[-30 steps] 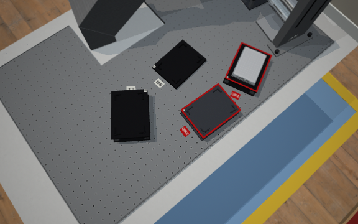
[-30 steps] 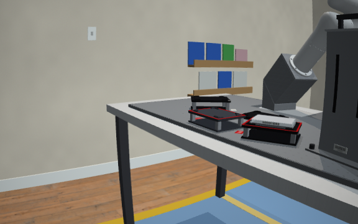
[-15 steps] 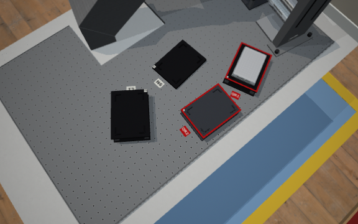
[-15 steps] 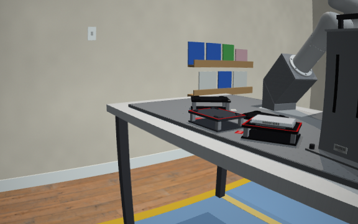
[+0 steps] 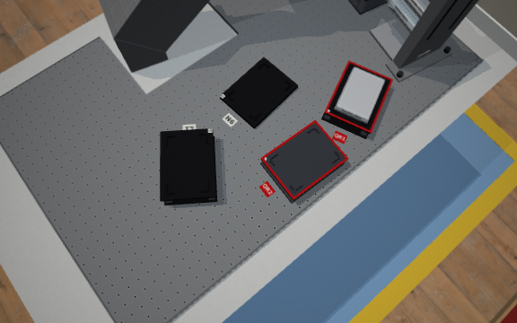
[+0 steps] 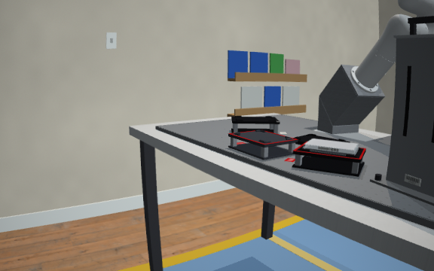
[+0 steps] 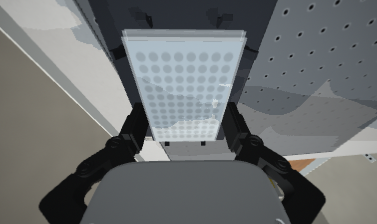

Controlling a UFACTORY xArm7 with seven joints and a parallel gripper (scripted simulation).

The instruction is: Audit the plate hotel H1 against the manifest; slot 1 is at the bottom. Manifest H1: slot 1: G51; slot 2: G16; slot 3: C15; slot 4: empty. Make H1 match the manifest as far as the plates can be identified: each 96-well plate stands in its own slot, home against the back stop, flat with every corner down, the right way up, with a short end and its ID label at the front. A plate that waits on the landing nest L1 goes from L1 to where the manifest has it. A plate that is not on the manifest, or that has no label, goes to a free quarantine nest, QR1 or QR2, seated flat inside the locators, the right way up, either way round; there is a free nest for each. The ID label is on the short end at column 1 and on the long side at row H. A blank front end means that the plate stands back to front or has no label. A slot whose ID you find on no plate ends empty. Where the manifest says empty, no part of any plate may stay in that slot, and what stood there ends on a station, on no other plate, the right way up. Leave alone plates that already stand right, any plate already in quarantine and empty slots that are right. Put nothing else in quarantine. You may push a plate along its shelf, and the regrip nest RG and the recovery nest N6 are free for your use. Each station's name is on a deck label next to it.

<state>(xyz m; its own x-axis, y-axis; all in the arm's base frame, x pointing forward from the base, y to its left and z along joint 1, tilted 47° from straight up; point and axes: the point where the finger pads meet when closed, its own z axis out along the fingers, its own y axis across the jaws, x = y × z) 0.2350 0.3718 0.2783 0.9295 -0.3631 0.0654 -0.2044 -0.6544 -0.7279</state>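
Now: hand 20 mm above the regrip nest RG and 10 mm short of it. Also, from my hand: RG deck label: 90 mm behind, 80 mm below, 20 mm to the left; then H1 deck label: 160 mm ahead, 80 mm below, 60 mm to the left; then plate hotel H1: 270 mm ahead, 70 mm above, 60 mm to the right.
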